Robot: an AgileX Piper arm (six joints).
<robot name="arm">
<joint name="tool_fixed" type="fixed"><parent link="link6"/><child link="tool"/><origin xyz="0 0 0" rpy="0 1.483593 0"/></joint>
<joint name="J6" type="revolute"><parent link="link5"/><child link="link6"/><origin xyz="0.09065 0 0.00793" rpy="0 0 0"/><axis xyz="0.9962 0 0.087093"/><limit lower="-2.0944" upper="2.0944"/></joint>
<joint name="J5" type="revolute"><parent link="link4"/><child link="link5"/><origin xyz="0 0 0" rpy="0 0 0"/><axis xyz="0 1 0"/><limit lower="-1.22" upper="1.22"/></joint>
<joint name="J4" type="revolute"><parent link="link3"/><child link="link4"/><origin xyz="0.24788 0 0.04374" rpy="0 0 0"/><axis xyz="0.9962 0 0.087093"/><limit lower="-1.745" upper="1.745"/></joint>
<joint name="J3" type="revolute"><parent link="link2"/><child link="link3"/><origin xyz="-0.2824 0 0.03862" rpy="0 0 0"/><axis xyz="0 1 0"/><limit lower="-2.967" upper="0"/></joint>
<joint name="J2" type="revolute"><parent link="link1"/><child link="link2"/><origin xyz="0 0 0" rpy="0 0 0"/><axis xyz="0 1 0"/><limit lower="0" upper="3.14"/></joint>
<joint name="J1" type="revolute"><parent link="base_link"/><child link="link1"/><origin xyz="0 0 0.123" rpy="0 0 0"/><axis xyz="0 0 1"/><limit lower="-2.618" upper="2.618"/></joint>
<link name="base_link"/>
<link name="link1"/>
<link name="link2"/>
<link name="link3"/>
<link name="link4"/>
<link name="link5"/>
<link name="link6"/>
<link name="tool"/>
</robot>
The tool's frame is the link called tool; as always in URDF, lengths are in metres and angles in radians.
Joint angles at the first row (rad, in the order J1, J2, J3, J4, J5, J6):
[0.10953 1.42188 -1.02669 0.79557 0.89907 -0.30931]
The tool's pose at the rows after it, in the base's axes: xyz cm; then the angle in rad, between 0 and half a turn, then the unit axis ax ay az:
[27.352 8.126 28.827 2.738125 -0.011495 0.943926 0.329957]
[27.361 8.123 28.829 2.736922 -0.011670 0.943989 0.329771]
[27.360 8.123 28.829 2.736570 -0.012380 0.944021 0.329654]
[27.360 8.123 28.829 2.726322 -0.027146 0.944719 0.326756]
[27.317 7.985 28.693 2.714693 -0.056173 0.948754 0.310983]
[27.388 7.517 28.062 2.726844 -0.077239 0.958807 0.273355]
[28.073 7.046 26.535 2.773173 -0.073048 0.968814 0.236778]
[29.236 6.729 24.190 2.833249 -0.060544 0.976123 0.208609]
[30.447 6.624 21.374 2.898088 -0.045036 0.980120 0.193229]
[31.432 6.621 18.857 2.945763 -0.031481 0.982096 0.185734]
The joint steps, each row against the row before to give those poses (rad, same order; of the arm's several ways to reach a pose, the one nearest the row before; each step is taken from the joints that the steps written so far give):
[0.00001 -0.00001 0.00002 0.00001 -0.00001 -0.00226]
[0.00001 0.00001 -0.00002 -0.00001 -0.00105 -0.00076]
[-0.00002 0.00000 -0.00001 0.00000 0.00016 -0.00146]
[0.00000 0.00000 0.00000 0.00000 0.00000 -0.03123]
[0.00002 -0.00001 0.00000 -0.02784 0.00189 -0.04506]
[0.00000 0.00853 -0.00001 -0.08781 -0.00116 0.00121]
[0.00000 0.04319 -0.00099 -0.08860 -0.01115 0.04311]
[-0.00001 0.07537 -0.00085 -0.06142 -0.02532 0.03755]
[0.00001 0.09171 0.00010 -0.02403 -0.03180 0.02090]
[0.00000 0.08271 -0.00223 -0.00133 -0.03403 0.00644]

